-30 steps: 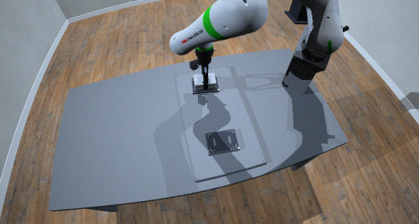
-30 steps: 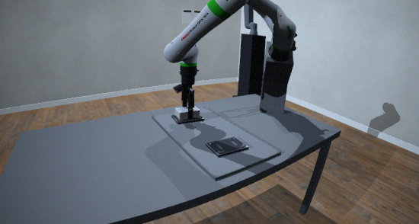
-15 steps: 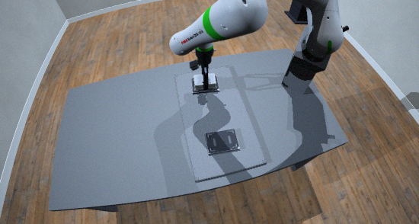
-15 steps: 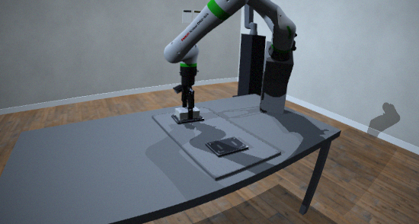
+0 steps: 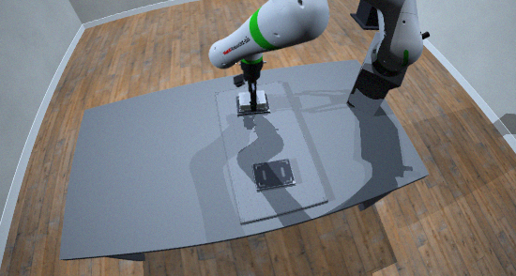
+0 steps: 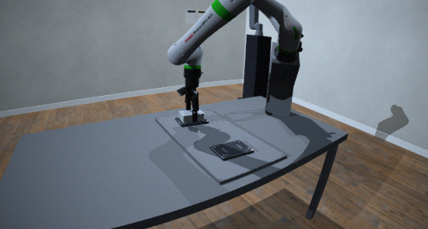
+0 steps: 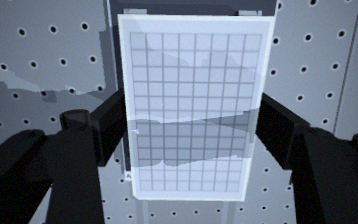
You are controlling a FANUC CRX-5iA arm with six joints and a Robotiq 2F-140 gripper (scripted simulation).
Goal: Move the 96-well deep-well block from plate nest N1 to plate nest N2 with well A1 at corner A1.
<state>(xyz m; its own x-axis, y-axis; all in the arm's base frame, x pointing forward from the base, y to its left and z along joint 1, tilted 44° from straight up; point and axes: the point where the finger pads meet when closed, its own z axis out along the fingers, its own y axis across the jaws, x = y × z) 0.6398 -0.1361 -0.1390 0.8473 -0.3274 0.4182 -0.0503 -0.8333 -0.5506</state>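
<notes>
Now: hand 10 mm above the white 96-well deep-well block. Round my hand: plate nest: 30 mm below.
</notes>
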